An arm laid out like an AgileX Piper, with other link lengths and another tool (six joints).
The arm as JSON. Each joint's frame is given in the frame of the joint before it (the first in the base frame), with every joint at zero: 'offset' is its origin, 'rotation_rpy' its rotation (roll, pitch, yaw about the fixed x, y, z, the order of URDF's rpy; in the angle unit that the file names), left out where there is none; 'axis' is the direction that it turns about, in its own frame. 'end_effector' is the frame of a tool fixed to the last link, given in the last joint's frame.
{
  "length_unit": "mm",
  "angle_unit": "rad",
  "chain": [
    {
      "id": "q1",
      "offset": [
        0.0,
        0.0,
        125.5
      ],
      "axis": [
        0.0,
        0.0,
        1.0
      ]
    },
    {
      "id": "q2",
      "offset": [
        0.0,
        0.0,
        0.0
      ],
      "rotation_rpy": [
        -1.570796,
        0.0,
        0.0
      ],
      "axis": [
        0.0,
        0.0,
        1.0
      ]
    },
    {
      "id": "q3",
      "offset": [
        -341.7,
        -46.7,
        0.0
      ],
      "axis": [
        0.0,
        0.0,
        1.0
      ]
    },
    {
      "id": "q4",
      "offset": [
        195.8,
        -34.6,
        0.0
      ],
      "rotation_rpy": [
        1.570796,
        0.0,
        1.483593
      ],
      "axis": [
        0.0,
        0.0,
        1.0
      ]
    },
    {
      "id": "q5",
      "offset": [
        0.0,
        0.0,
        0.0
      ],
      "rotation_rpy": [
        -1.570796,
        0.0,
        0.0
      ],
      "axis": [
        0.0,
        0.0,
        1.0
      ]
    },
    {
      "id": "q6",
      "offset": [
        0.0,
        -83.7,
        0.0
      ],
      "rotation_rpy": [
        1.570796,
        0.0,
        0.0
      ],
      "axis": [
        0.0,
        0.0,
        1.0
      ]
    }
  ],
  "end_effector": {
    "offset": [
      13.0,
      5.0,
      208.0
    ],
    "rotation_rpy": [
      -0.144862,
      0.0,
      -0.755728
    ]
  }
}
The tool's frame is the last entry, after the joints.
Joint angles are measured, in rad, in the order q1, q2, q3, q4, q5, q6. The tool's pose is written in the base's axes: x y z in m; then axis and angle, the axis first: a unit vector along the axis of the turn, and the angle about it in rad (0 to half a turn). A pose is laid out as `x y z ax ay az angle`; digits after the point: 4 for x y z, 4 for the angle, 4 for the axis.
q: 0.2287, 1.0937, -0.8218, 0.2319, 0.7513, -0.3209
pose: 0.2279 0.1031 0.1938 -0.5748 0.8180 0.0226 2.5633
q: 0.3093, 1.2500, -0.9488, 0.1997, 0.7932, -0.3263
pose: 0.2523 0.1265 0.1898 -0.6146 0.7881 0.0333 2.6427
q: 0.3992, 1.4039, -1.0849, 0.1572, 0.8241, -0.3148
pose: 0.2794 0.1566 0.1837 -0.6519 0.7574 0.0363 2.7041
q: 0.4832, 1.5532, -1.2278, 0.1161, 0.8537, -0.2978
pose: 0.3058 0.1915 0.1745 -0.6835 0.7291 0.0354 2.7518
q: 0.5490, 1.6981, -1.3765, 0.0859, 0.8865, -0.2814
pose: 0.3309 0.2274 0.1617 -0.7061 0.7073 0.0345 2.7883
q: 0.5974, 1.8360, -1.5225, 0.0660, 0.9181, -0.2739
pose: 0.3539 0.2615 0.1448 -0.7233 0.6897 0.0336 2.8167
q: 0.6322, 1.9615, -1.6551, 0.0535, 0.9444, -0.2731
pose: 0.3733 0.2913 0.1247 -0.7366 0.6755 0.0329 2.8391
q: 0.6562, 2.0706, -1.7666, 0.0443, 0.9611, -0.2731
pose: 0.3894 0.3153 0.1029 -0.7457 0.6655 0.0319 2.8557
